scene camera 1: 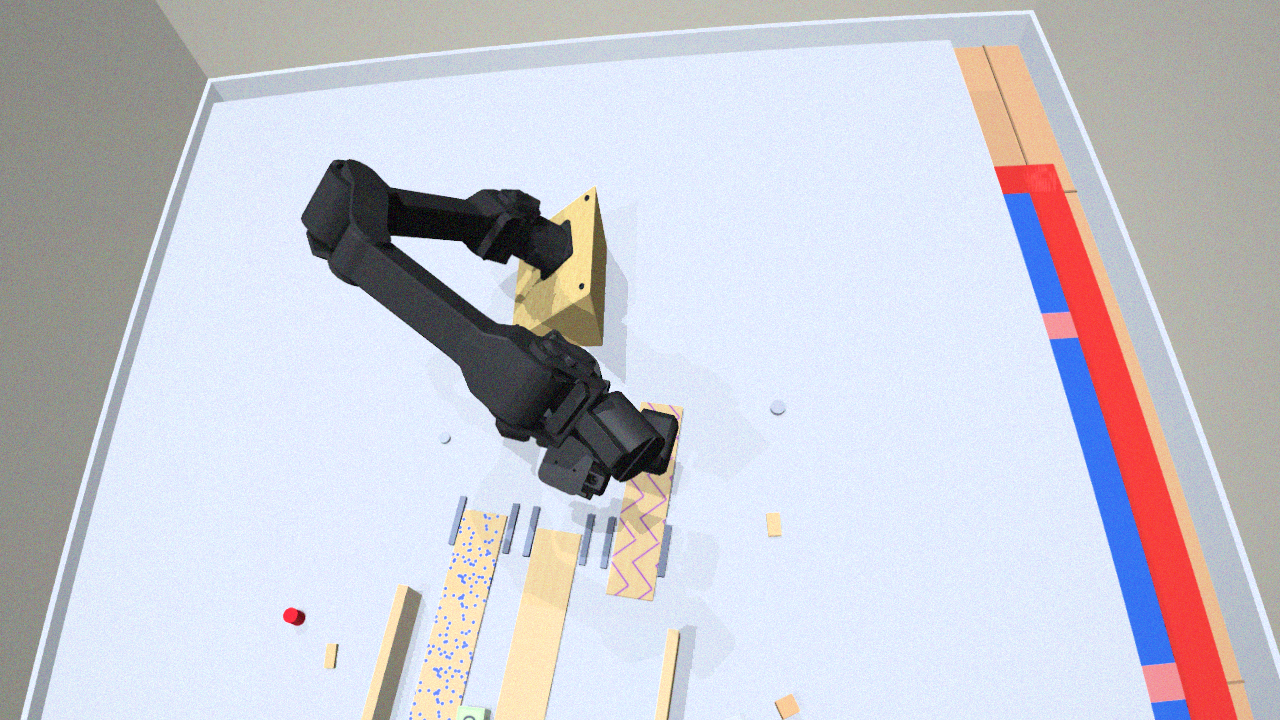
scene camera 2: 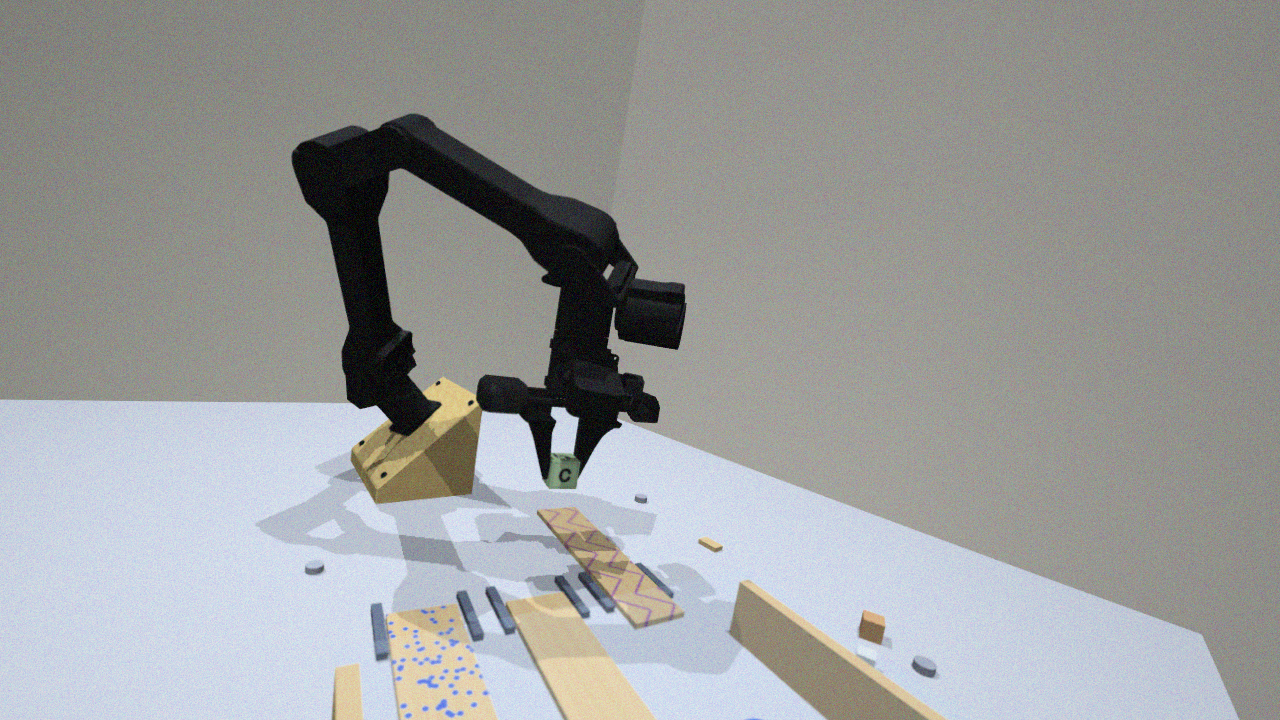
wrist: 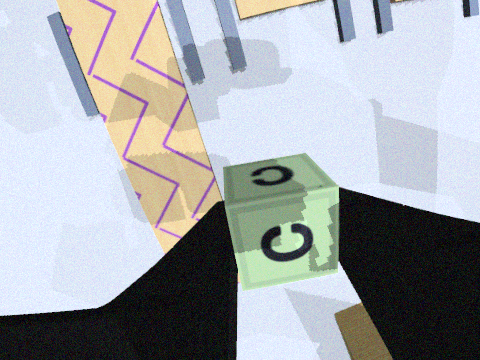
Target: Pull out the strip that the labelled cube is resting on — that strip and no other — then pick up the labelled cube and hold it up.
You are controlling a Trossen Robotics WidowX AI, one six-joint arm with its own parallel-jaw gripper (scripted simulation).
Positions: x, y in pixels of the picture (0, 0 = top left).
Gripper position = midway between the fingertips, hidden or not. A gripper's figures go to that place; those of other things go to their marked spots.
My gripper [scene camera 2: 559, 478]: 0.53 m from the lens. A lettered cube [scene camera 2: 564, 467] is 0.51 m from the lens.
